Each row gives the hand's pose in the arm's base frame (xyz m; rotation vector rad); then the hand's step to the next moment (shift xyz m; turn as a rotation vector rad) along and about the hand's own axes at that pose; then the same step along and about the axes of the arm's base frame.
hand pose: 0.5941 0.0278 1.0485 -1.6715 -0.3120 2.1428
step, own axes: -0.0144 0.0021 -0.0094 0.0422 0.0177 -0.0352
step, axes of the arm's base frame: 0.0116 -0.0089 0.0093 0.0223 0.0004 -0.0533
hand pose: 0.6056 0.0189 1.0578 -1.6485 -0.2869 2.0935
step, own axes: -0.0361 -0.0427 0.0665 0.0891 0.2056 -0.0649
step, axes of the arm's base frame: -0.0478 0.0279 0.0670 0.0005 -0.1450 -0.1828
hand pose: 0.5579 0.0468 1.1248 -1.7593 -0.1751 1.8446
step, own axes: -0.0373 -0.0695 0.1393 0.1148 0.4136 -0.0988
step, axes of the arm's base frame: -0.1118 0.0796 0.0824 -0.0316 -0.3138 -0.3075
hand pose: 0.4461 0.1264 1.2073 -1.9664 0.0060 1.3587
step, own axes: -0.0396 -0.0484 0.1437 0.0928 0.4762 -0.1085
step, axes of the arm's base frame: -0.1146 0.1012 0.0345 -0.0580 -0.3735 -0.3230
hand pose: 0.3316 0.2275 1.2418 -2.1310 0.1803 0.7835
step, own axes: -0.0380 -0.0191 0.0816 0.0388 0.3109 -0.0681
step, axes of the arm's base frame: -0.0613 0.0686 -0.0019 -0.0564 -0.2448 -0.1992
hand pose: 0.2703 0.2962 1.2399 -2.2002 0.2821 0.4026
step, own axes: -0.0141 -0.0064 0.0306 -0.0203 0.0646 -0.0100
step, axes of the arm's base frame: -0.0166 0.0290 -0.0077 -0.0387 -0.0458 -0.0330
